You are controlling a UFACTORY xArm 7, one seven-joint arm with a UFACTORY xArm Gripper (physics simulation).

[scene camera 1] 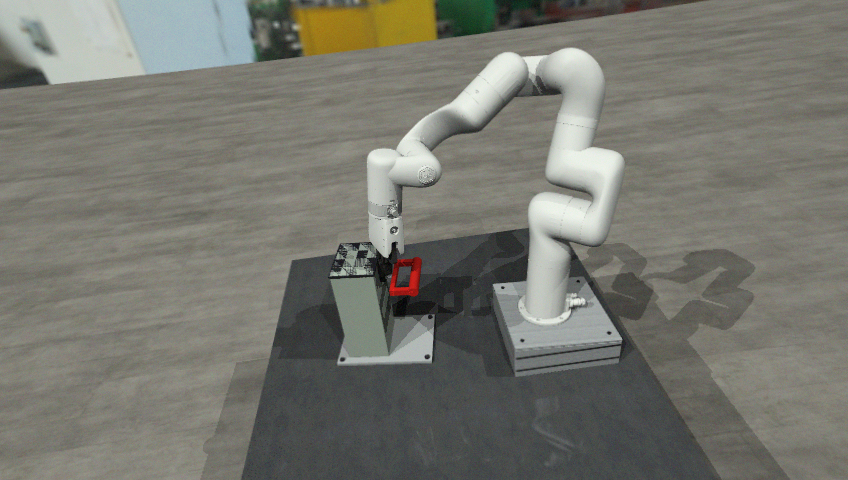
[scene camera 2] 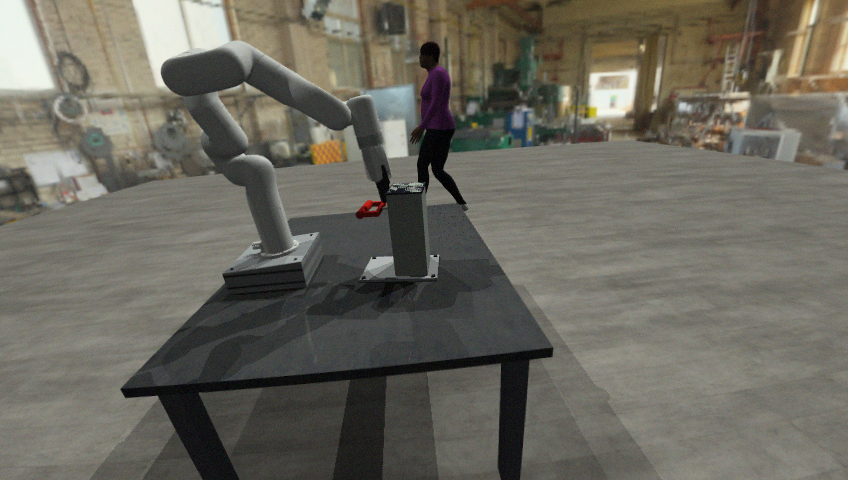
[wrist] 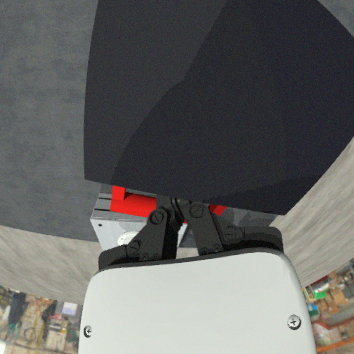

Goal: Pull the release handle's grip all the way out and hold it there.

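Note:
The release handle's red grip (scene camera 1: 414,276) (scene camera 2: 361,209) (wrist: 134,205) is a rectangular loop standing out from the upper side of a pale green post (scene camera 1: 360,315) (scene camera 2: 408,234) (wrist: 200,125), towards the arm's base. The post has a dark patterned top. My gripper (scene camera 1: 385,270) (scene camera 2: 383,199) (wrist: 175,202) is shut and empty, pointing down close beside the post's top, on the grip's side. In the wrist view the fingers cross in front of the red bar, and the post's top edge hides part of the grip. Whether the fingertips are inside the loop or touch it cannot be told.
The post stands on a light base plate (scene camera 1: 416,344) (scene camera 2: 376,268) with corner bolts, on a dark table (scene camera 1: 357,428) (scene camera 2: 333,356). The arm's grey mounting block (scene camera 1: 565,359) (scene camera 2: 264,276) (wrist: 105,230) is on the grip's side of the post. A person in purple (scene camera 2: 438,95) is beyond the table.

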